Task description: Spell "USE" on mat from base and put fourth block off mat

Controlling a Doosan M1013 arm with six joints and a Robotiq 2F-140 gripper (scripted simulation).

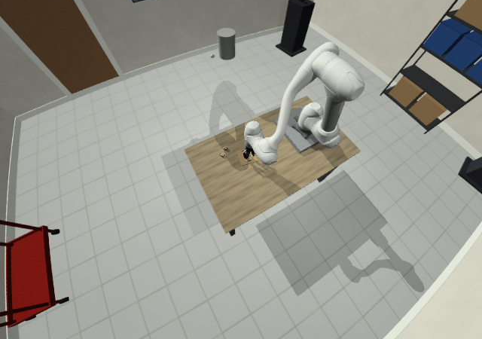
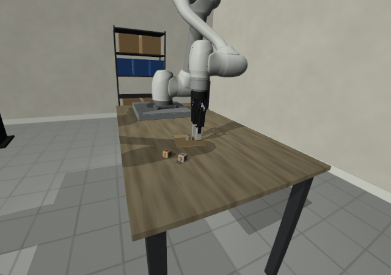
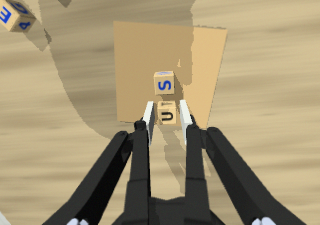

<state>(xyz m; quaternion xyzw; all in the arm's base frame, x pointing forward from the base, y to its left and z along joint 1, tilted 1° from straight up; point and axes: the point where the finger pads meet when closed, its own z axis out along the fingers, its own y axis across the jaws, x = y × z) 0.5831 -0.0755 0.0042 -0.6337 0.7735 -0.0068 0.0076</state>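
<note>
Right now the tan mat is 10 mm behind my hand, 40 mm to the right of it and 40 mm below it.
</note>
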